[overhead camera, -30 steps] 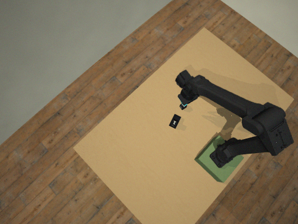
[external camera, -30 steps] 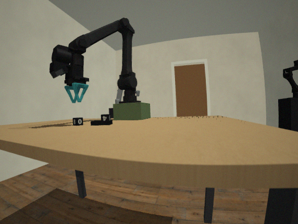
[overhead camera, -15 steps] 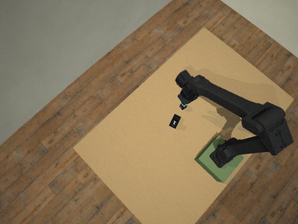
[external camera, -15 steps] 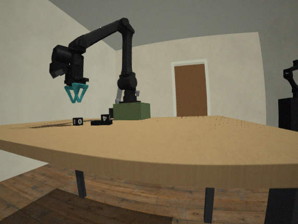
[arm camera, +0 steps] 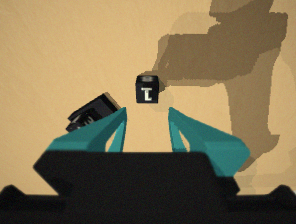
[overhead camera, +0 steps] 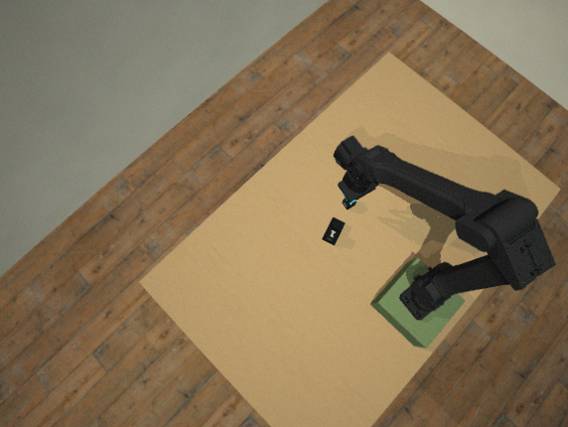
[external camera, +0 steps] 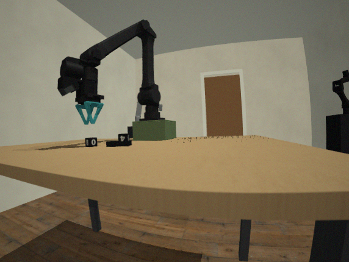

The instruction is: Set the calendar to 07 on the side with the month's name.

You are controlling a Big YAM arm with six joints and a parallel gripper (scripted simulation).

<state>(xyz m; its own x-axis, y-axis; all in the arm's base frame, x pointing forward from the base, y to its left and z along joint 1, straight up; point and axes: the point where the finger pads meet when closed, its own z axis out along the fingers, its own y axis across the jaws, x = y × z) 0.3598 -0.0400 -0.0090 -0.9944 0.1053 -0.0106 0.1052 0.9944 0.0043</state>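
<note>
Right now the digit cube is 70 mm below my hand. The rest, counted from my hand: black calendar tray: 50 mm behind, 100 mm to the left, 80 mm below.
</note>
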